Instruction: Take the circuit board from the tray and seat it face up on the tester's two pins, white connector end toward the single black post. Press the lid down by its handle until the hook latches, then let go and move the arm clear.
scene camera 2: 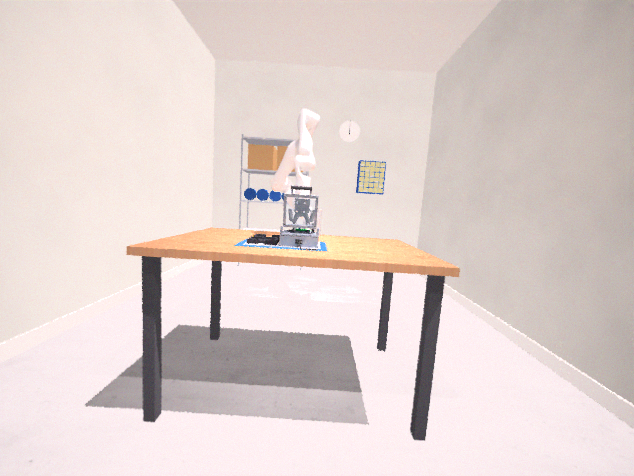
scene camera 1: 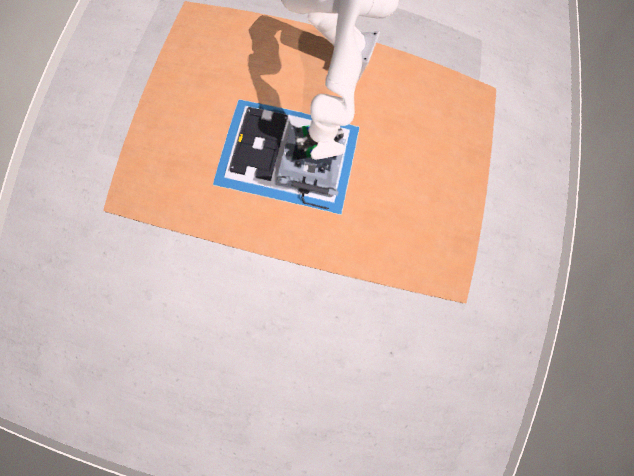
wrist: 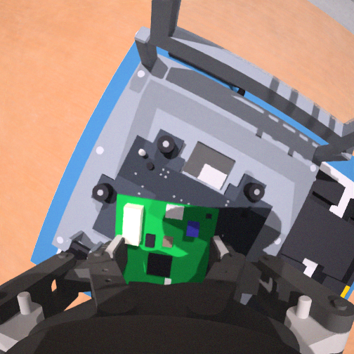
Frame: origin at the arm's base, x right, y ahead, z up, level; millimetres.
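Seen in the pictures: gripper, fingertip midpoint: (scene camera 2: 300, 230) (scene camera 1: 315, 146).
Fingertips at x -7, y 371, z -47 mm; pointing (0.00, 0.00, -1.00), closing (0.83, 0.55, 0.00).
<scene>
Pixels of each thing's top centre, then the offset from my fingertips to it. "pt": a spot on its surface instead. Level surfaces: height alone.
- green circuit board, top centre: (scene camera 1: 316, 138) (scene camera 2: 300, 226) dy -19, dx +4, dz +16 mm
- black tray, surface spot: (scene camera 1: 250, 153) pt dy +78, dx +180, dz -51 mm
- blue-edged mat, surface height: dz -67 mm
- wooden table, surface height: dz -70 mm
- thin black rod, surface spot: (scene camera 1: 314, 205) pt dy +161, dx -63, dz -62 mm
The green circuit board (scene camera 1: 311, 150) (scene camera 2: 302, 230) (wrist: 184, 253) is face up over the tester's dark bed, turned at an angle to it. Its white connector is at the board's upper left in the wrist view, near the left black post (wrist: 101, 192). My gripper (wrist: 167, 247) is shut on the board's two side edges. A small light pin (wrist: 142, 152) shows beyond the board; whether the board rests on any pin is hidden. The tester's lid (scene camera 1: 307, 187) (scene camera 2: 284, 210) stands upright and open, with its black handle (scene camera 2: 301, 188) on top. The black tray (scene camera 1: 250, 153) (wrist: 320, 235) is beside the tester.
Two more black posts (wrist: 166, 144) (wrist: 256, 191) rise from the bed. The lid's frame (wrist: 164, 22) stands along the tester's far side in the wrist view. A blue-edged mat (scene camera 1: 220, 174) lies under tester and tray on the wooden table (scene camera 1: 409, 204) (scene camera 2: 204, 251). A thin black rod (scene camera 1: 314, 205) lies beyond the lid.
</scene>
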